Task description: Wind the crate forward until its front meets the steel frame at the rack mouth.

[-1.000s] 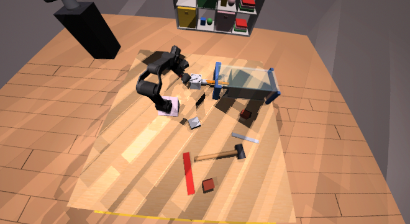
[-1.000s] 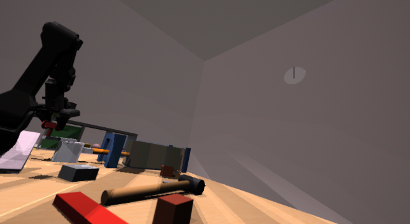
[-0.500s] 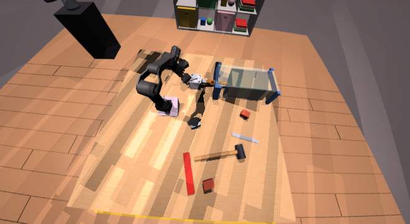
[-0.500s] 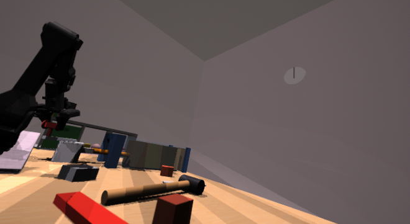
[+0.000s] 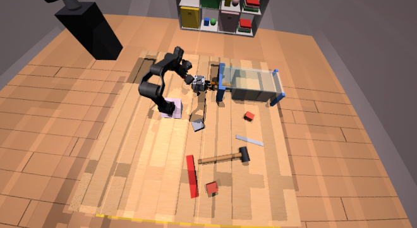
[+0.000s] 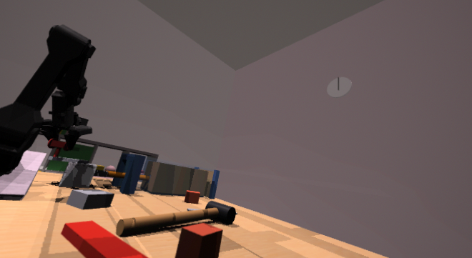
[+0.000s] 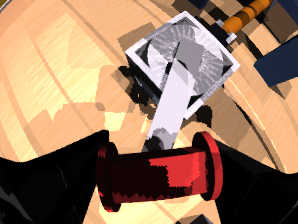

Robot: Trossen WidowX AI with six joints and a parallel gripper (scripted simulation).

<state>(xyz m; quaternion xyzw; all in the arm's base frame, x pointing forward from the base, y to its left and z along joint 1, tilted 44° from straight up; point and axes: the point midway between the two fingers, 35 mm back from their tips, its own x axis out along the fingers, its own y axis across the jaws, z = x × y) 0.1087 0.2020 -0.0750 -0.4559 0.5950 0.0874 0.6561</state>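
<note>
The red grip lies 10 mm behind my gripper tip and 10 mm to the right of it. Also, from my gripper tip: blue steel frame (240 mm ahead, 20 mm to the left, 30 mm below); then winch (60 mm ahead, 20 mm to the left, 100 mm below); then winch handle (20 mm ahead, 30 mm below).
</note>
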